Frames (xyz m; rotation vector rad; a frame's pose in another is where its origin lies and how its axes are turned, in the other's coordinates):
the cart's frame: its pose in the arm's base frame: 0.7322 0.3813 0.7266 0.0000 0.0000 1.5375
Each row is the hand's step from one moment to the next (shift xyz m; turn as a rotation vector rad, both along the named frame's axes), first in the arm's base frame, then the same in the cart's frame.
Working: the arm's base frame: its pose in the cart's frame: -0.4055 0.7191 -0.7266 0.0000 0.0000 -1.5375

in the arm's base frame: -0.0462 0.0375 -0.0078 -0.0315 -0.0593 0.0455
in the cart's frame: 0.0359 0.0474 -0.0078 -0.0603 0.0295 0.0455
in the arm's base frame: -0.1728 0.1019 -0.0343 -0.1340 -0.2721 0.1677
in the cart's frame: 0.0961 0.1761 -0.0343 -0.2764 0.1249 0.1677
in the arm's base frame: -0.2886 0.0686 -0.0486 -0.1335 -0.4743 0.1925
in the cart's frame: 0.0590 0.2907 -0.0486 -0.4785 0.1176 0.1925
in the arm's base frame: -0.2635 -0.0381 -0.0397 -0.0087 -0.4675 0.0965
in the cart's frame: -0.0469 0.2621 -0.0397 -0.4675 -0.0069 0.0965
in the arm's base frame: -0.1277 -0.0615 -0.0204 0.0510 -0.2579 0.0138
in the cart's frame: -0.0657 0.1256 -0.0204 -0.2561 -0.0596 0.0138
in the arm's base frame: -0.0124 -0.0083 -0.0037 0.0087 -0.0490 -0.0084
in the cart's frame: -0.0087 0.0121 -0.0037 -0.0487 -0.0103 -0.0084
